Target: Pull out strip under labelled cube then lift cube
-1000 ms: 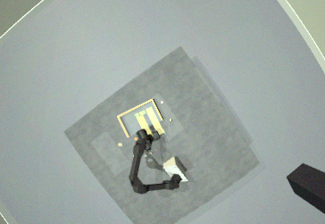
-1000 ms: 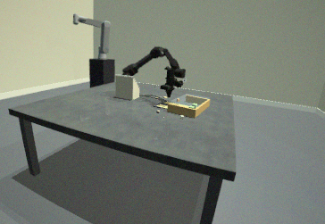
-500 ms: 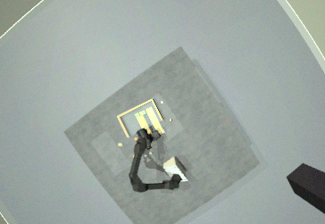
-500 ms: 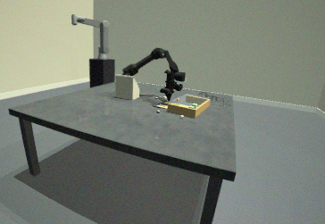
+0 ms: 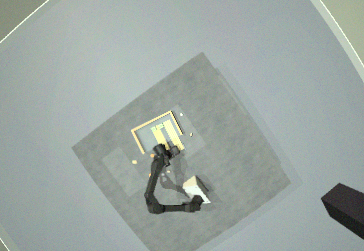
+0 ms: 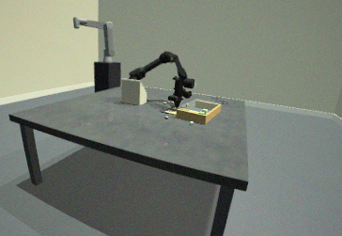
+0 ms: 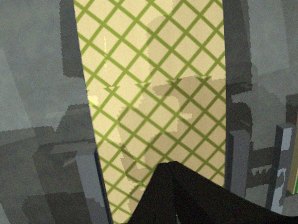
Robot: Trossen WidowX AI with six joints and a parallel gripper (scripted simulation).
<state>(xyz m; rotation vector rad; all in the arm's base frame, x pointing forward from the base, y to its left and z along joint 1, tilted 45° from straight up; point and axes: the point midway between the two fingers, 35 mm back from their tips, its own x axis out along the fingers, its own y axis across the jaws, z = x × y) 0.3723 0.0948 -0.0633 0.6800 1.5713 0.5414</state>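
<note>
Now: the strip 90 mm ahead of my gripper tip and 10 mm to the right of it.
</note>
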